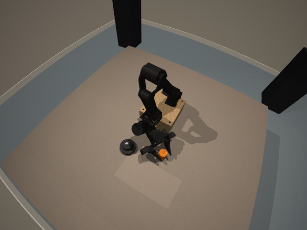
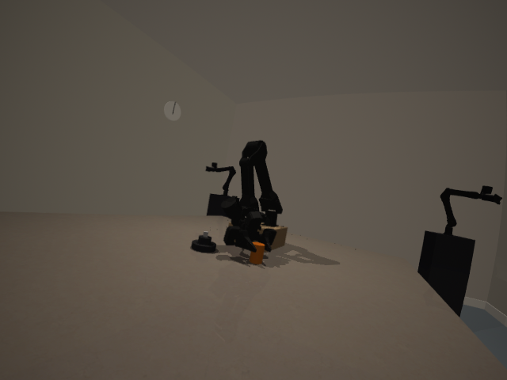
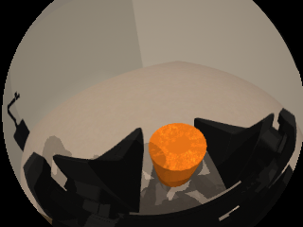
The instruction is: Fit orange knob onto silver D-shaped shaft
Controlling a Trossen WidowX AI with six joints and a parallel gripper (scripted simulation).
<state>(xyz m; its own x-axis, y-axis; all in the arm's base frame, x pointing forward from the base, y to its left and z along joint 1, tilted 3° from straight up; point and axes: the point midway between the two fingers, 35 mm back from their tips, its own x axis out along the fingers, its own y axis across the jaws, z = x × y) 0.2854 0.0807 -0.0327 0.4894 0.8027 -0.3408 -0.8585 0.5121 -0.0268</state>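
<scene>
Right now my gripper tip is 10 mm past the orange knob and 30 mm to the left of it. The rest, counted from my gripper tip: black round pedestal 30 mm ahead, 210 mm to the right, 20 mm below.
</scene>
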